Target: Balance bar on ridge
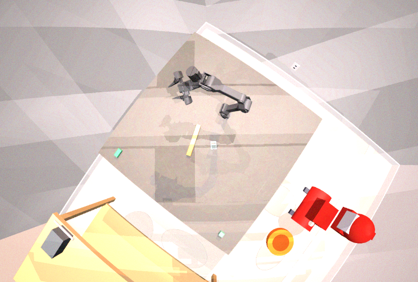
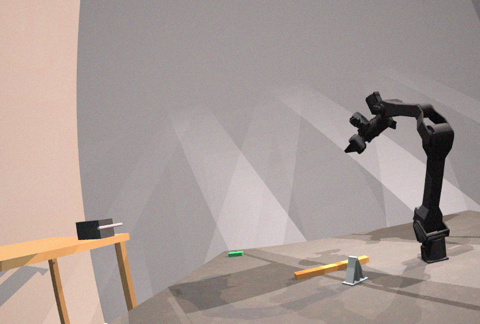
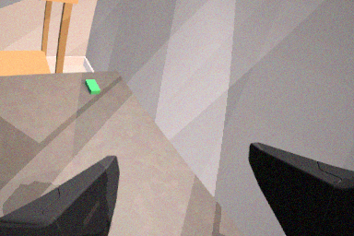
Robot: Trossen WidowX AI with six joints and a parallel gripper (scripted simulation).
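The orange bar is 12 cm ahead of my gripper tip, 21 cm to the left of it and 38 cm below it.
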